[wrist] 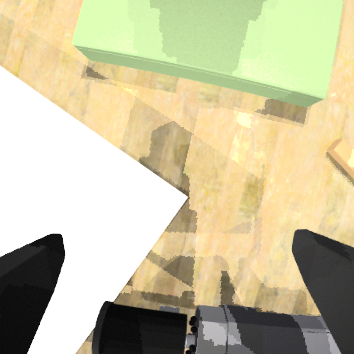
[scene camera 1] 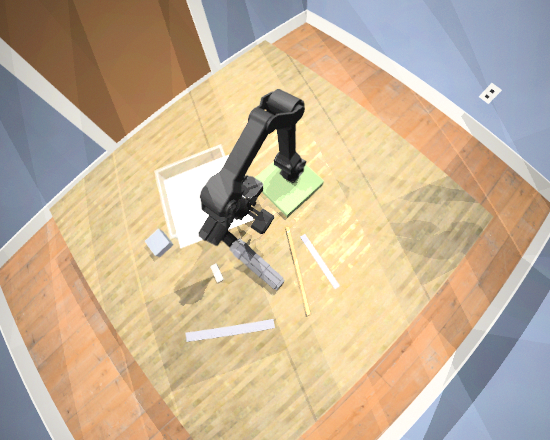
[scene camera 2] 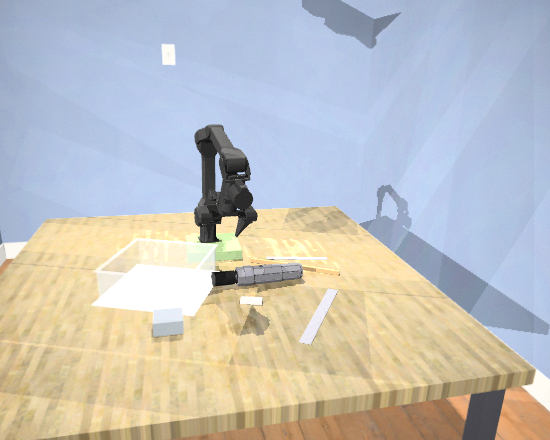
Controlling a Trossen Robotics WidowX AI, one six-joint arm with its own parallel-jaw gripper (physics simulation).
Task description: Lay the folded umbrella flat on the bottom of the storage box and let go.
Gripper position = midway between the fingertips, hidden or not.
Labels:
my gripper: wrist 179, 243; scene camera 1 247, 209; scene camera 2 222, 237
folded umbrella: wrist 114, 321; scene camera 1; scene camera 2
storage box: wrist; scene camera 1 179, 184; scene camera 2
same spot on folded umbrella: point(scene camera 2: 248, 275) = point(scene camera 1: 234, 255)
same spot on storage box: point(wrist: 60, 187) = point(scene camera 2: 202, 244)

